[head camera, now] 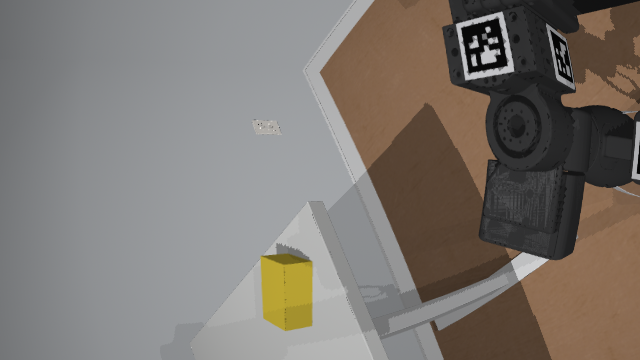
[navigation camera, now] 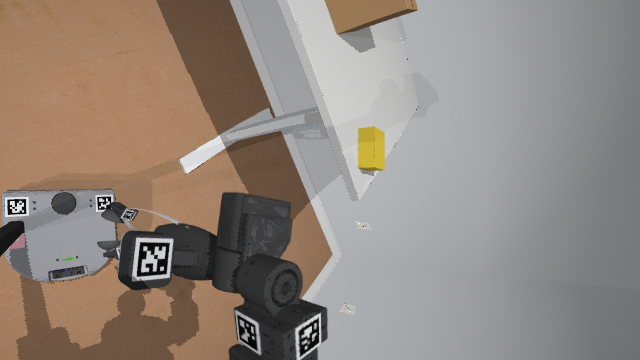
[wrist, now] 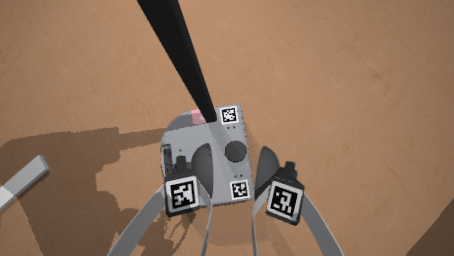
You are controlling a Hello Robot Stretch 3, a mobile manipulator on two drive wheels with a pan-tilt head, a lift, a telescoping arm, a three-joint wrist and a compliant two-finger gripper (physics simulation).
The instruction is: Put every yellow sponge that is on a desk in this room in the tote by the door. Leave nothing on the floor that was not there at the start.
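Frame: origin at the robot's base, x back, y right, z up, level; millimetres.
Where they show: gripper, between the fingertips: (navigation camera: 106, 227) (wrist: 235, 163); robot's base, origin of its link: (navigation camera: 64, 202) (wrist: 234, 155).
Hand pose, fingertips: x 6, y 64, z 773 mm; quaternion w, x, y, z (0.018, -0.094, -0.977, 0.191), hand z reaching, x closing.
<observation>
Things, the pixels of their top centre, and the offset from my fingertips. "spot": a spot on its surface instead. Level surfaces: height alone.
- yellow sponge, centre of its top: (head camera: 272, 293) (navigation camera: 379, 148) dx -151, dy +523, dz +222 mm
- white desk, height of its surface: dz +177 mm
- brown box, a spot on its surface: (navigation camera: 372, 11) spot: dx -443, dy +397, dz +280 mm
A yellow sponge (head camera: 287, 295) (navigation camera: 371, 150) stands upright on the white desk (head camera: 332, 285) (navigation camera: 345, 80), near the desk's corner by the wall. My gripper (navigation camera: 111, 230) (wrist: 235, 163) is open, with its two fingertips apart and no object between them. It is above the edge of my base, well away from the sponge. In the head camera view the wrist joints (head camera: 520, 125) show at the upper right, beyond the desk's edge, and the fingers are out of frame. The tote does not show in these views.
A brown box (navigation camera: 372, 11) stands farther along the desk. The desk's white foot (head camera: 450, 302) (navigation camera: 202, 154) (wrist: 24, 181) extends over the floor beside my arm. My base (navigation camera: 65, 235) (wrist: 192, 140) and black mast (wrist: 180, 55) are below the gripper. A wall with outlets (head camera: 267, 127) (navigation camera: 363, 225) borders the desk.
</observation>
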